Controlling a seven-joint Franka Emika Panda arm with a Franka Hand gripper.
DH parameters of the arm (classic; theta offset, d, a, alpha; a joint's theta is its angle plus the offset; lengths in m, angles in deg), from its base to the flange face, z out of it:
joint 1: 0 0.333 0 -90
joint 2: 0 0 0 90
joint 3: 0 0.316 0.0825 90
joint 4: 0 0 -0.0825 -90
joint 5: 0 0.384 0 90
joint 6: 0 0 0.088 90
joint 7: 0 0.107 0 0
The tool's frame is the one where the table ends.
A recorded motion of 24 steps. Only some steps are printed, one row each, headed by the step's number.
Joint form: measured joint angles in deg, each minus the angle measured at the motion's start. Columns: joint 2, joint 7, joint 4, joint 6, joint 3, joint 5, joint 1.
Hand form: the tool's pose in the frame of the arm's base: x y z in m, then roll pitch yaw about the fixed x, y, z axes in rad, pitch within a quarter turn. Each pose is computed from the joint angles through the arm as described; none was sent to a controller.
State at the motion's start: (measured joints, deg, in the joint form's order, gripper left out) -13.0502 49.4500 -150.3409 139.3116 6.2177 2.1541 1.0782
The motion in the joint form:
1: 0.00 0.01 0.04 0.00 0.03 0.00 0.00
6: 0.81 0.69 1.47 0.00 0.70 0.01 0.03
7: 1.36 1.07 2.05 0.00 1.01 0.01 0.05
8: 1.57 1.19 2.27 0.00 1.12 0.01 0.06
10: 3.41 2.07 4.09 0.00 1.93 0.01 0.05
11: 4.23 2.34 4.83 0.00 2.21 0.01 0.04
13: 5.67 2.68 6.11 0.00 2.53 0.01 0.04
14: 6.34 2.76 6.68 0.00 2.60 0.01 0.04
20: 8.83 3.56 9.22 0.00 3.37 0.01 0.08
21: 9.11 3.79 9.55 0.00 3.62 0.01 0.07
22: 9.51 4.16 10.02 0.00 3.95 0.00 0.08
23: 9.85 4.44 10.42 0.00 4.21 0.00 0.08
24: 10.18 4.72 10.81 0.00 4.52 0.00 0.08
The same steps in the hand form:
1: 0.4187 0.0527 0.3292 -3.1144 -0.0220 -0.7661
6: 0.4261 0.0590 0.3334 -3.1063 -0.0290 -0.7658
7: 0.4290 0.0620 0.3334 -3.1057 -0.0290 -0.7665
8: 0.4302 0.0631 0.3334 -3.1055 -0.0289 -0.7664
10: 0.4394 0.0710 0.3325 -3.1044 -0.0268 -0.7673
11: 0.4432 0.0738 0.3315 -3.1046 -0.0248 -0.7671
13: 0.4499 0.0777 0.3294 -3.1049 -0.0206 -0.7670
14: 0.4529 0.0789 0.3283 -3.1052 -0.0183 -0.7670
20: 0.4658 0.0882 0.3265 -3.1007 -0.0139 -0.7663
21: 0.4672 0.0905 0.3266 -3.0996 -0.0138 -0.7660
22: 0.4692 0.0939 0.3267 -3.0981 -0.0137 -0.7664
23: 0.4710 0.0965 0.3268 -3.0966 -0.0134 -0.7667
24: 0.4726 0.0995 0.3268 -3.0952 -0.0132 -0.7661

